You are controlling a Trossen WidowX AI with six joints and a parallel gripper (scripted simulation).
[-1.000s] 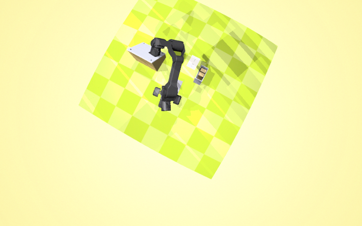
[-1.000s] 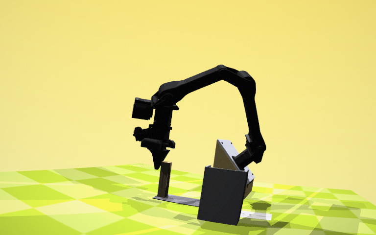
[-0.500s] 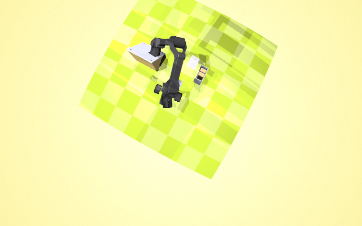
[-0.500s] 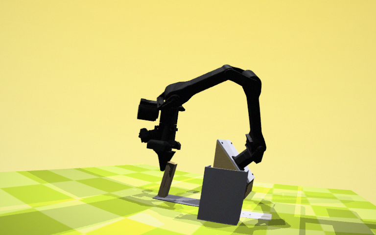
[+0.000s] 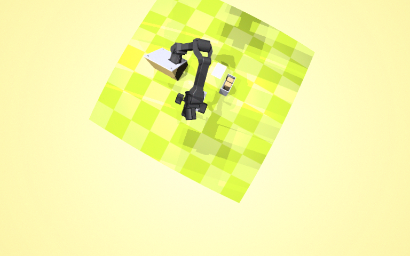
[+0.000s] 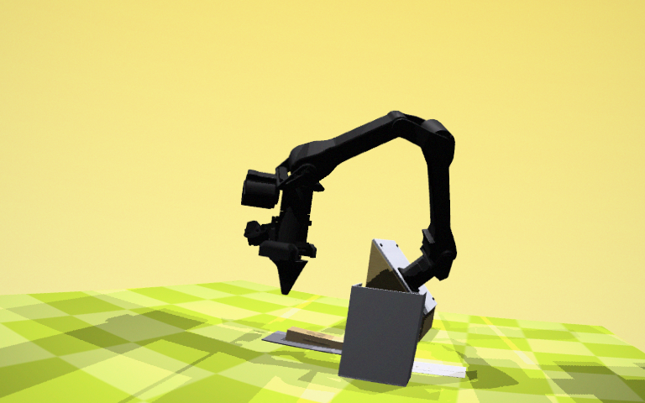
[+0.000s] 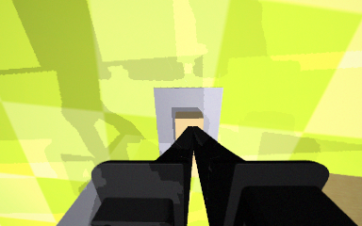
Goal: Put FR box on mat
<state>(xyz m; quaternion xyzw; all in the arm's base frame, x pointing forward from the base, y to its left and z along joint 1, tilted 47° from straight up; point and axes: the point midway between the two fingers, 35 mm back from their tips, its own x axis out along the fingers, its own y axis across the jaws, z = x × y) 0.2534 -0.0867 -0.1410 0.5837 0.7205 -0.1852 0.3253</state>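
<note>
Right now the grey mat is 1 cm behind my gripper tip, 5 cm to the left of it and 9 cm below it. The rest, counted from my gripper tip: thin white slab (1 cm behind, 31 cm to the left, 9 cm below).
</note>
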